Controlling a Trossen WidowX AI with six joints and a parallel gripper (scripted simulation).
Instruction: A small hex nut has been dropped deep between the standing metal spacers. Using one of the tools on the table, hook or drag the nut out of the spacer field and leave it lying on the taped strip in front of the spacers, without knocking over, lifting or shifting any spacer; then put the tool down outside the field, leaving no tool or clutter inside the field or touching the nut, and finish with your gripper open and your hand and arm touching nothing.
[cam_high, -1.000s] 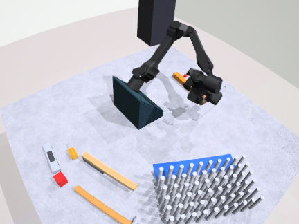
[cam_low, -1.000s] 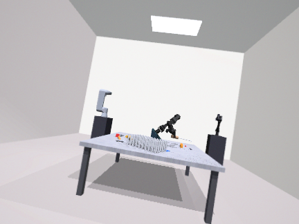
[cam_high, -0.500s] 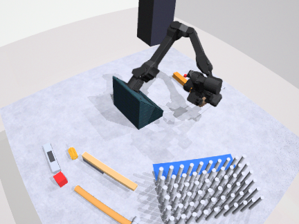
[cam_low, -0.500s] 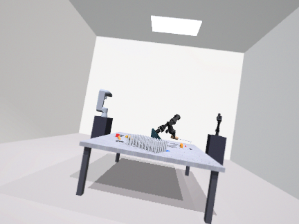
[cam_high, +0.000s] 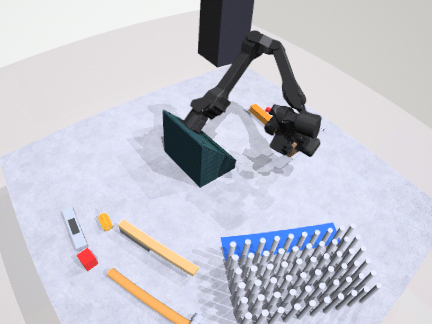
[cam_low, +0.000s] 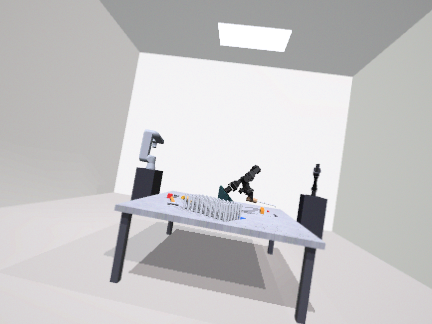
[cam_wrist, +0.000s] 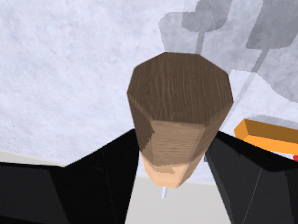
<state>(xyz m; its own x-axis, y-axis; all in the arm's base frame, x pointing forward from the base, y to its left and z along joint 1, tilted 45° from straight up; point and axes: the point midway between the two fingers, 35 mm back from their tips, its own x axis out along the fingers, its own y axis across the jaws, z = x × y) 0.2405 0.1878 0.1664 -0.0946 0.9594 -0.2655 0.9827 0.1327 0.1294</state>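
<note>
The wooden-handled screwdriver is 10 cm to the left of my gripper tip, 2 cm behind it and 1 cm below it. Round my gripper tip: thin metal piece (23 cm to the left, 15 cm behind, 11 cm below); then orange bar (24 cm behind, 11 cm to the left, 10 cm below); then blue strip (21 cm to the right, 21 cm ahead, 11 cm below).
</note>
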